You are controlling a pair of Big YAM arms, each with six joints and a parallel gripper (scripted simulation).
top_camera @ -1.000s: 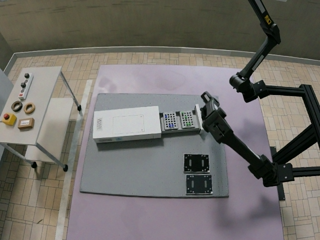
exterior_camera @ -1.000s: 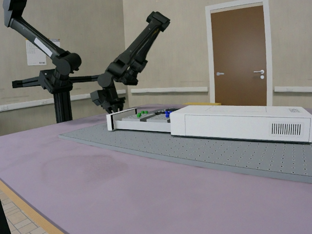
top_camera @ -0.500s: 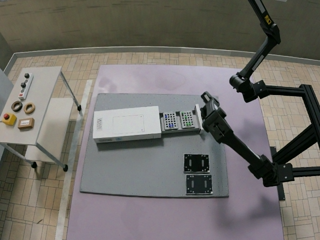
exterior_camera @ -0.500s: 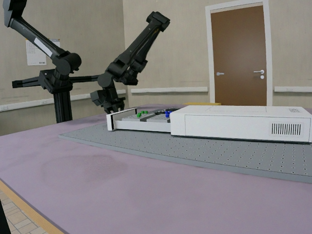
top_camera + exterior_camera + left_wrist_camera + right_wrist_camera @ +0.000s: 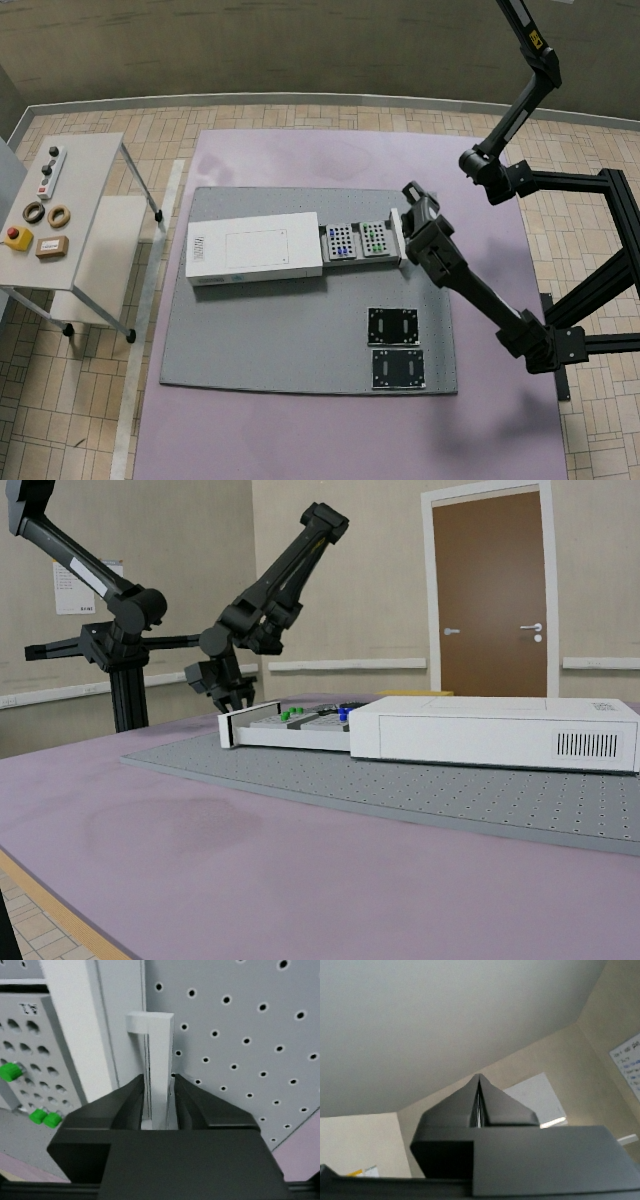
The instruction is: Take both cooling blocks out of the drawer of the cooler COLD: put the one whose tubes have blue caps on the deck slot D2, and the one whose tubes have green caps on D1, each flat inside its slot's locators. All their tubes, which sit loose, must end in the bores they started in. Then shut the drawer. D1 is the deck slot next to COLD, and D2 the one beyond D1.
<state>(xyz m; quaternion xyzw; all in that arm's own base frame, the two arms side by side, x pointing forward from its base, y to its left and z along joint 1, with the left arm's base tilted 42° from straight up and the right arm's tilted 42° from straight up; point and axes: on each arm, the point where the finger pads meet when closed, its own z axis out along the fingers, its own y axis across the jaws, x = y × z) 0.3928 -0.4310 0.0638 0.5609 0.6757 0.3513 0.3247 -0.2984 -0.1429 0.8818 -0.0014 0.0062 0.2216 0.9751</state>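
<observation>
Right now my left hand is 33 cm short of the white cooler and 2 cm to the right of it. The rest, counted from my left hand: deck slot D1: 31 cm to the left, 7 cm ahead, 3 cm below; then deck slot D2: 44 cm to the left, 7 cm ahead, 3 cm below.
</observation>
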